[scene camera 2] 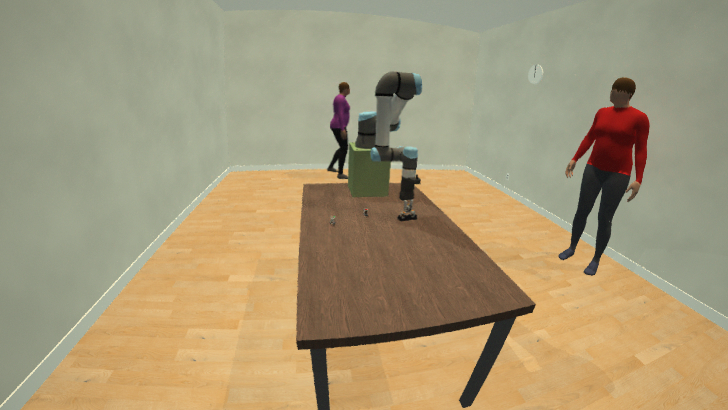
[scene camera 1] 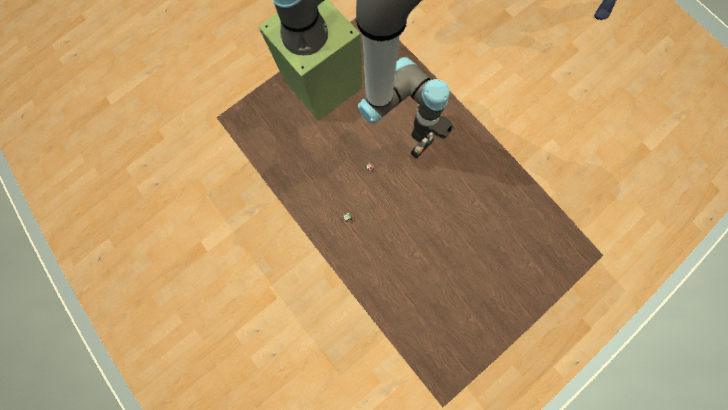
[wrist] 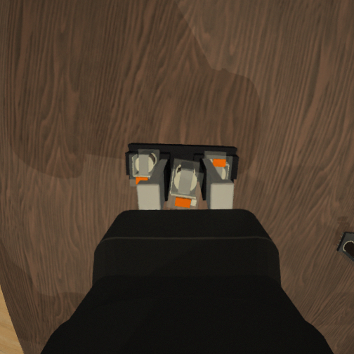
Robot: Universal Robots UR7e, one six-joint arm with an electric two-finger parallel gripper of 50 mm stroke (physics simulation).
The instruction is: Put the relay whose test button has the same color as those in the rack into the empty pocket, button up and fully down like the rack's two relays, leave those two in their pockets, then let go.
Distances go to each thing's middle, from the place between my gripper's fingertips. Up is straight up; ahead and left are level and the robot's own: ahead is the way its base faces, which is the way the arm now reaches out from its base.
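Black rack (wrist: pixel 166 150): 40 mm below my hand.
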